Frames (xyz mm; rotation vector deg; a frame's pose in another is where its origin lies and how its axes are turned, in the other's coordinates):
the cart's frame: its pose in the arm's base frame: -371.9 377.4 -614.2 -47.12 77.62 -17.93
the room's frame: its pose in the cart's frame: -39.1 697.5 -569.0 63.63 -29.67 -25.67
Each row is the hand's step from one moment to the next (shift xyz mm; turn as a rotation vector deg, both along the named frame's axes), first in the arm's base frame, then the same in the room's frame.
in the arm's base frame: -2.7 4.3 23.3 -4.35 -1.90 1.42
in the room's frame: -9.5 -7.4 20.6 -0.76 -4.89 -0.33
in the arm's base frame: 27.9 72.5 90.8 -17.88 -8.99 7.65
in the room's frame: -65.9 30.5 94.9 -2.46 -21.28 0.33
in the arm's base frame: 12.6 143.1 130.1 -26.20 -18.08 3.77
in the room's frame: -141.1 42.6 125.8 2.01 -31.34 -6.42
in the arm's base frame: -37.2 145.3 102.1 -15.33 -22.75 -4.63
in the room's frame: -161.7 13.4 81.2 12.88 -22.48 -10.14
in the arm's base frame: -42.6 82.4 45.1 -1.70 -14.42 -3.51
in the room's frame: -99.6 -5.2 26.1 12.16 -7.73 -3.95
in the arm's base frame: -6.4 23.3 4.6 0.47 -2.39 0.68
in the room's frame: -23.9 5.6 1.9 2.14 -1.09 0.80
